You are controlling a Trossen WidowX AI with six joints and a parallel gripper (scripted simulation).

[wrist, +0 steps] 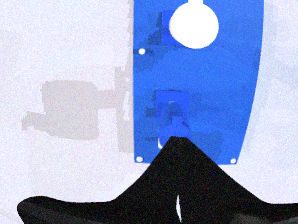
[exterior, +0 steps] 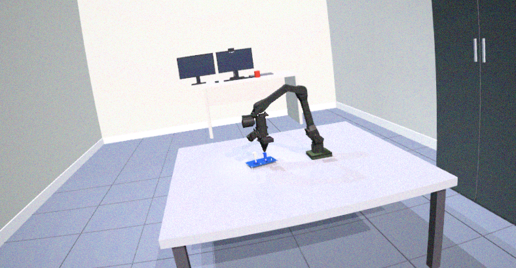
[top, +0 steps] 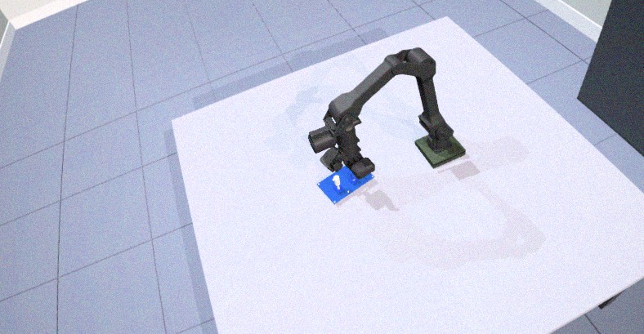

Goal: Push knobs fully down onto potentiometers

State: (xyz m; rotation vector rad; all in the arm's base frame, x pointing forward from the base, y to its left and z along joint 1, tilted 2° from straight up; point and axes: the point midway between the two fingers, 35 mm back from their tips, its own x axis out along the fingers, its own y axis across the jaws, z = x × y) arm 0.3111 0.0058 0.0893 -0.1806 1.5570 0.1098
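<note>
Right now the white knob is 60 mm ahead of my gripper tip and 10 mm to the left of it.
</note>
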